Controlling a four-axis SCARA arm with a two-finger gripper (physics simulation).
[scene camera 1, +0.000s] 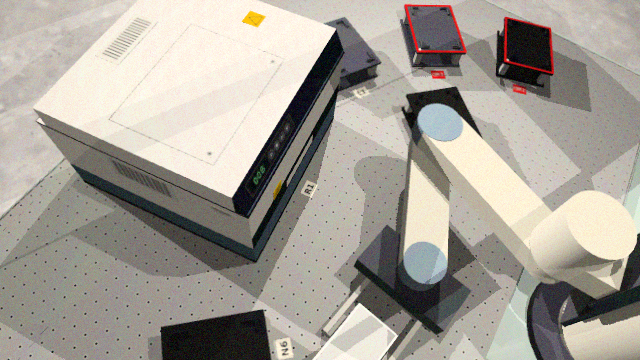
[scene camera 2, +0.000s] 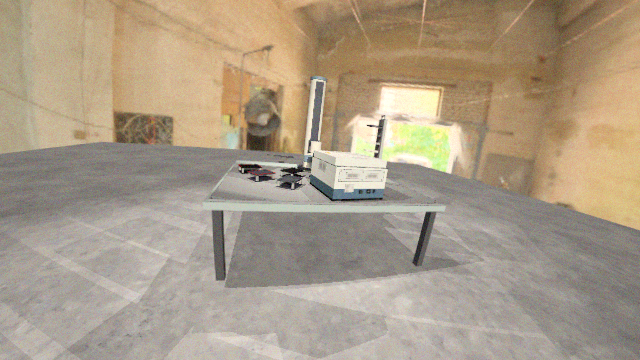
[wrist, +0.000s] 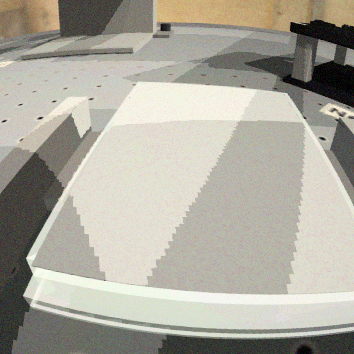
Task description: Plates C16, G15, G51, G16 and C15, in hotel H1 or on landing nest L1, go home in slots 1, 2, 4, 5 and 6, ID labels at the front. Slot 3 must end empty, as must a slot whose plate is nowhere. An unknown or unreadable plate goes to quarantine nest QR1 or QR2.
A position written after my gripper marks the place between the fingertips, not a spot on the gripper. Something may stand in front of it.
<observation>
In view: my gripper (wrist: 214, 124) and a grey shelf post (wrist: 69, 25).
</observation>
